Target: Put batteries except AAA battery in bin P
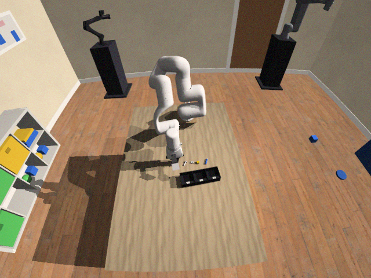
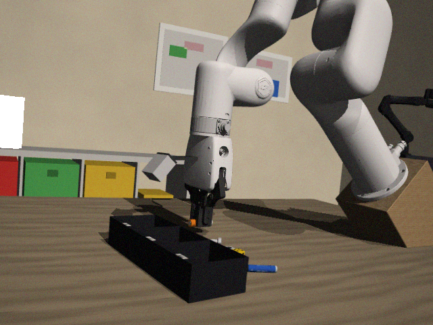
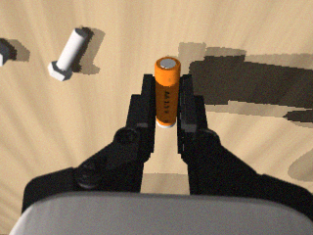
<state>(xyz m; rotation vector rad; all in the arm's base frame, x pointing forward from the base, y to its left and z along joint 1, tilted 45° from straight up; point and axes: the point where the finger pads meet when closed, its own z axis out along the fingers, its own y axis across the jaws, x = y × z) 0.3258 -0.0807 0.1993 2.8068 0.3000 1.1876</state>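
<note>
My hand is 160 mm to the right of the black three-compartment bin, 120 mm short of it and 20 mm above it. The rest, counted from my hand: orange battery (20 mm below); white nut (120 mm to the left, 40 mm below, 10 mm behind); white bolt (70 mm to the left, 30 mm below).
</note>
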